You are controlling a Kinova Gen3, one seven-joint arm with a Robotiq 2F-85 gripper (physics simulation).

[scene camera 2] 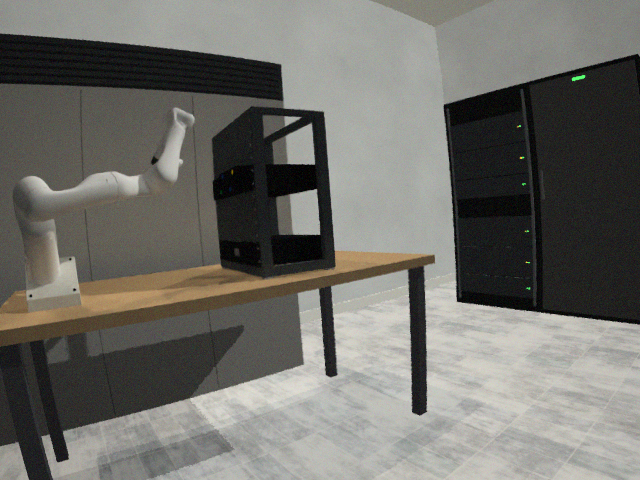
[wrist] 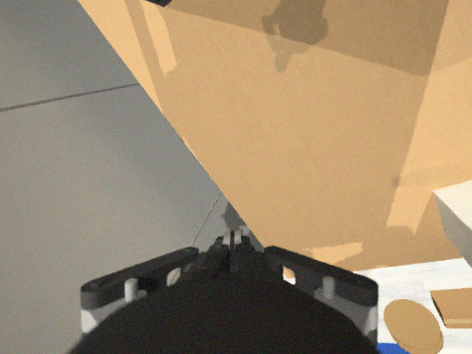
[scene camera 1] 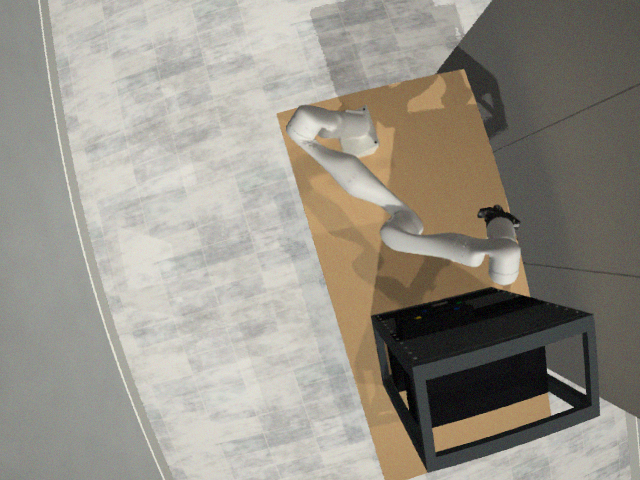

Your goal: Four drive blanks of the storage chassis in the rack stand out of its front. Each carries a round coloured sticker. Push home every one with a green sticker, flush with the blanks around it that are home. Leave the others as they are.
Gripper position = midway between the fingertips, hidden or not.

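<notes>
My gripper [wrist: 232,241] is there for me to see. So is a rack [scene camera 1: 462,356] [scene camera 2: 246,183], which I see from both of those scene cameras.
</notes>
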